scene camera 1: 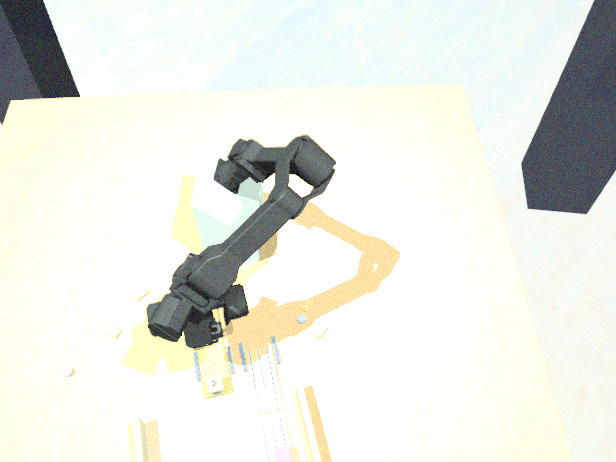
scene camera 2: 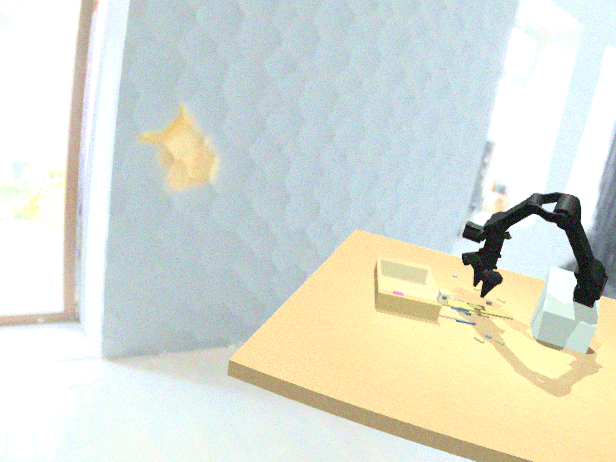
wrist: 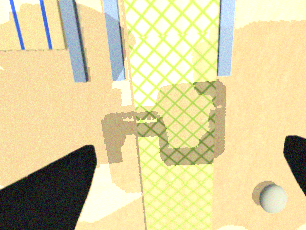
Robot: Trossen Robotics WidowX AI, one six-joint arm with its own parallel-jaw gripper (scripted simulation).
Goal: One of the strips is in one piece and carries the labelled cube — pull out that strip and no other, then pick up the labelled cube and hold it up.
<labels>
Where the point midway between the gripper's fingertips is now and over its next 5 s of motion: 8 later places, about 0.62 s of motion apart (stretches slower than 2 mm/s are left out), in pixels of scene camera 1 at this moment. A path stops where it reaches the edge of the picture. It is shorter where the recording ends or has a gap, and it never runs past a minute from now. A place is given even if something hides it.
The gripper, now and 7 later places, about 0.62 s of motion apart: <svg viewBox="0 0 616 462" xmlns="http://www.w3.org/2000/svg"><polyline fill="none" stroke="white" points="203,328 208,364 213,381 215,387 215,386 215,354 218,329 217,315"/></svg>
</labels>
